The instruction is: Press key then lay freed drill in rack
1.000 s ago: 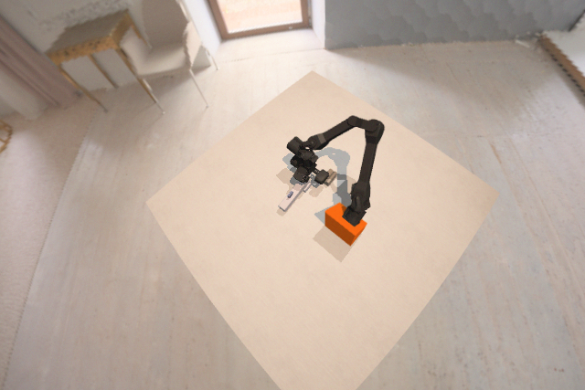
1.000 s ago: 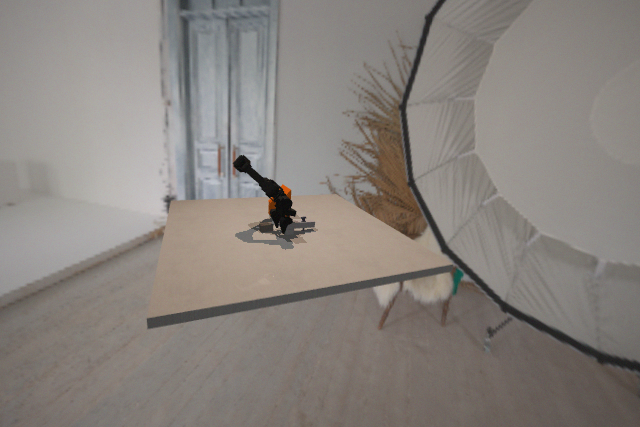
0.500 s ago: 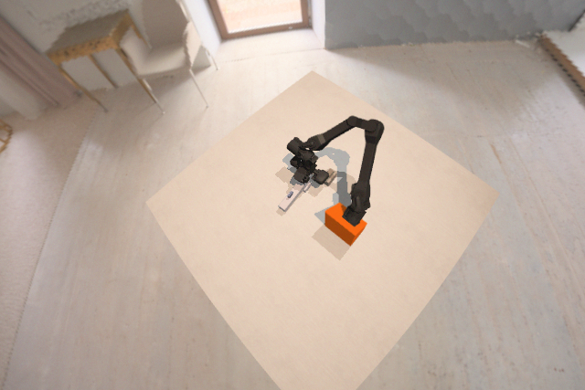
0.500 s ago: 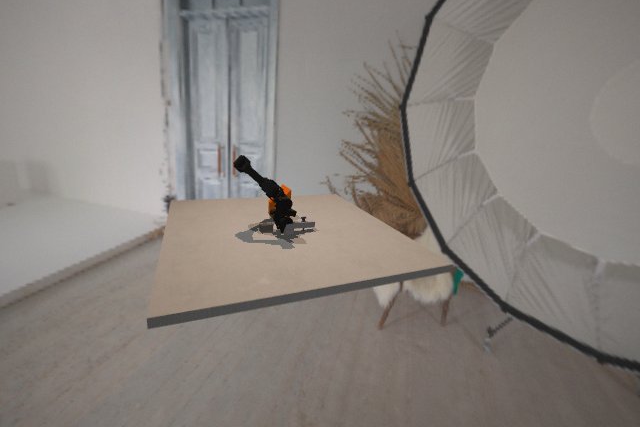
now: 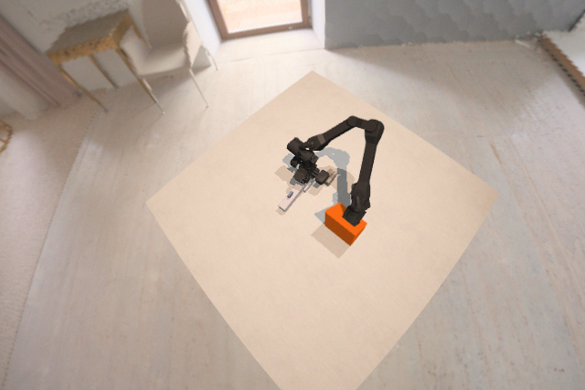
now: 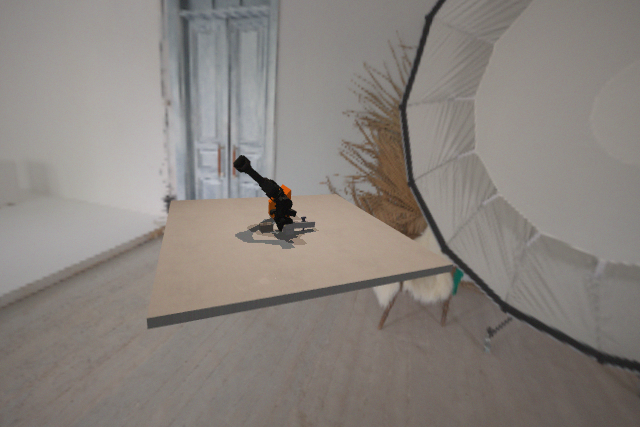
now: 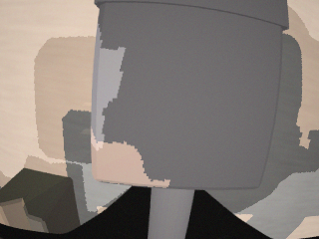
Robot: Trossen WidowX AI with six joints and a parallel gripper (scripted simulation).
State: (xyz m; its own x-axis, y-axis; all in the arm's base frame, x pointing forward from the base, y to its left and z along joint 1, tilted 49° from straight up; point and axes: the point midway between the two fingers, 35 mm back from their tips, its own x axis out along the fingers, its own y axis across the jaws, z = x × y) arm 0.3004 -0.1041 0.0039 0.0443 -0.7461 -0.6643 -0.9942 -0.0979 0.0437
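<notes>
Now: the drill 5 cm to the left of my gripper tip, 3 cm above it and 1 cm behind it. Also, from my gripper tip: dark boxy part: 7 cm behind, 6 cm to the right; then key: 14 cm to the left, 3 cm above, 2 cm behind; then grey holder: 11 cm to the left, 2 cm above, 1 cm behind.
</notes>
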